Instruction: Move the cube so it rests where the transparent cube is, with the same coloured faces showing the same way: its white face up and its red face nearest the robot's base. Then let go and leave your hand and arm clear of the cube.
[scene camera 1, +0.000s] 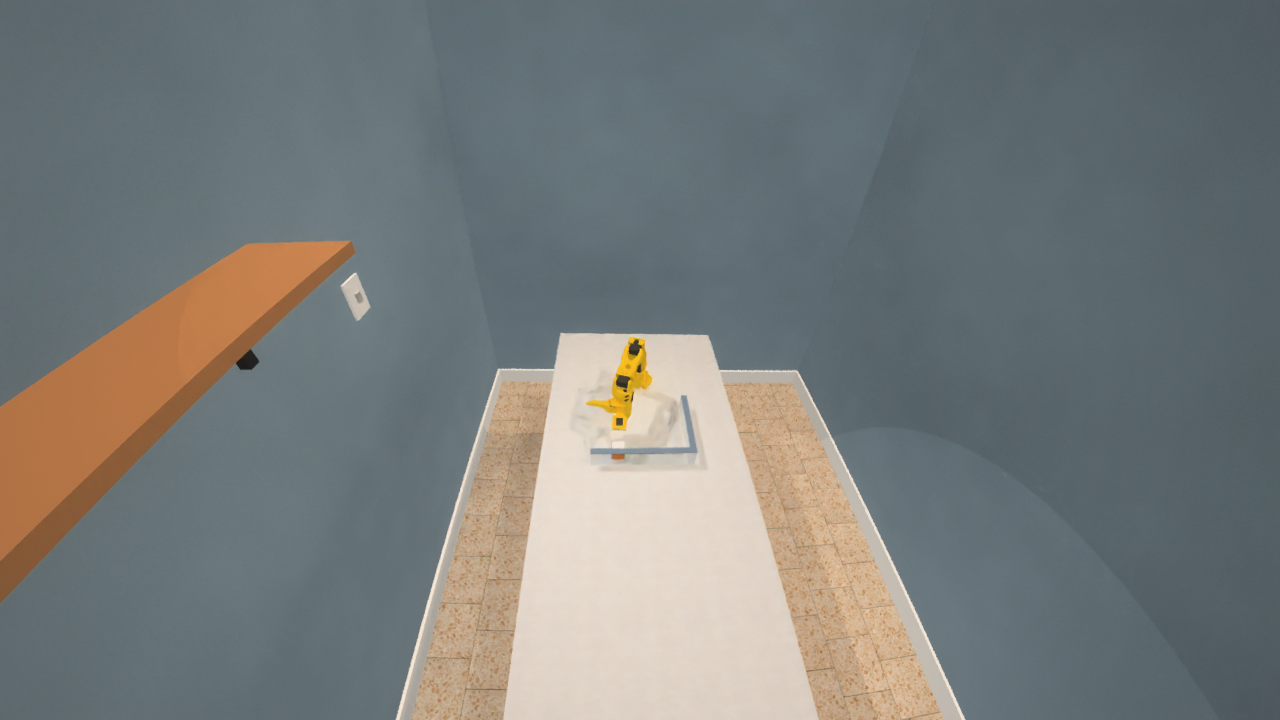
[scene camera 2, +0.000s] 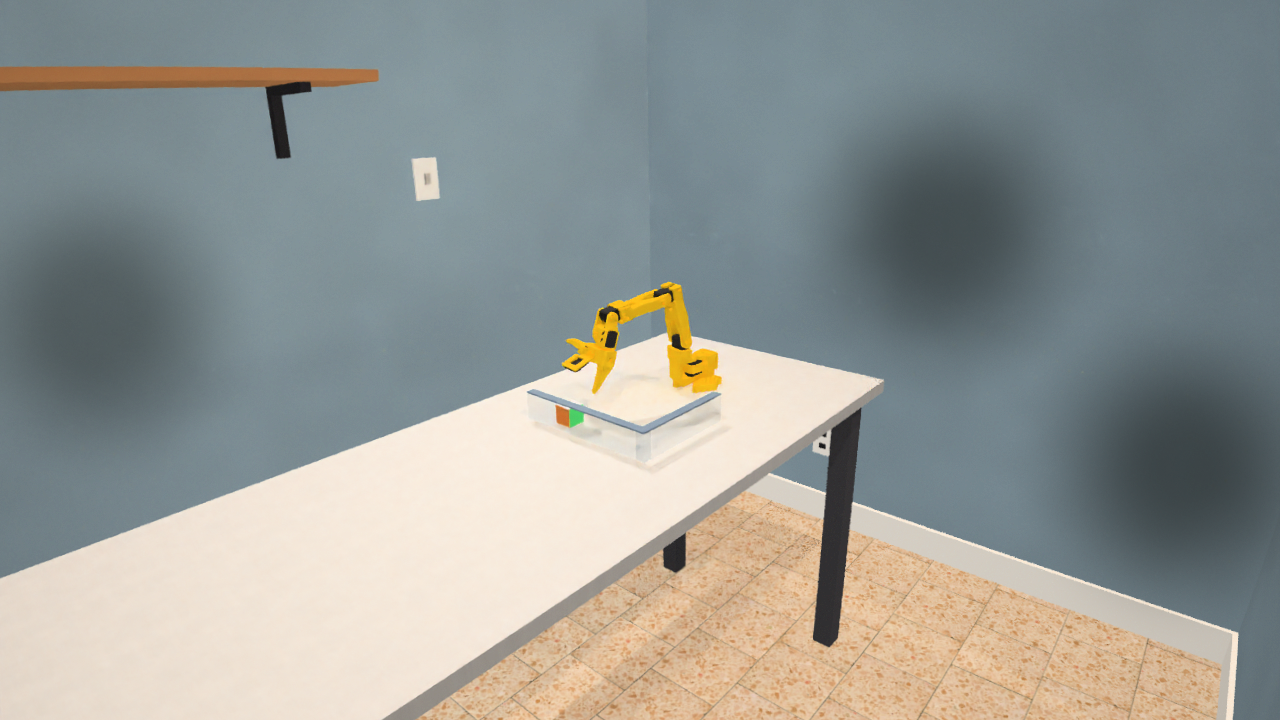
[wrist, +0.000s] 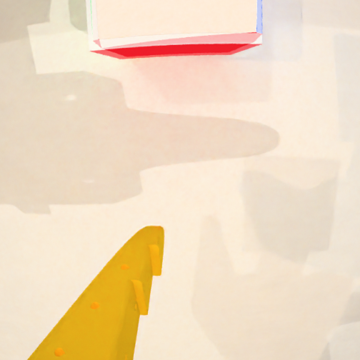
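Seen in the pictures: hand, tool point: (scene camera 2: 593, 391); arm's base, link origin: (scene camera 1: 637, 384) (scene camera 2: 691, 386).
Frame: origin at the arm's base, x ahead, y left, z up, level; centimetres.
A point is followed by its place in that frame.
Note:
The cube (scene camera 1: 617, 454) (scene camera 2: 569, 416) (wrist: 175, 51) stands on the table behind the clear wall, seen through it in both scene views. Its orange face looks away from the base and its green face sideways. In the wrist view, at the top edge, its white face is up and its red face is nearest the base. A pale see-through outline and pink band of the transparent cube (wrist: 210, 39) overlap it almost fully, slightly askew. My gripper (scene camera 1: 605, 410) (scene camera 2: 580, 366) is fully open and empty, above the table, on the base side of the cube and apart from it. The wrist view shows its one notched jaw.
A low clear wall with a blue top rim (scene camera 1: 657, 450) @(y 4.2, x 34.3, z 6.0 cm) (scene camera 2: 599, 416) @(y 5.0, x 35.0, z 6.0 cm) runs in an L along the far side of the cube and one side of the work area. The white table (scene camera 1: 644, 582) @(y -1.5, x 70.0, z 0.0 cm) (scene camera 2: 313, 555) @(y -2.1, x 88.3, z 0.0 cm) carries the arm's base at its end. Jaw shadows cross its top.

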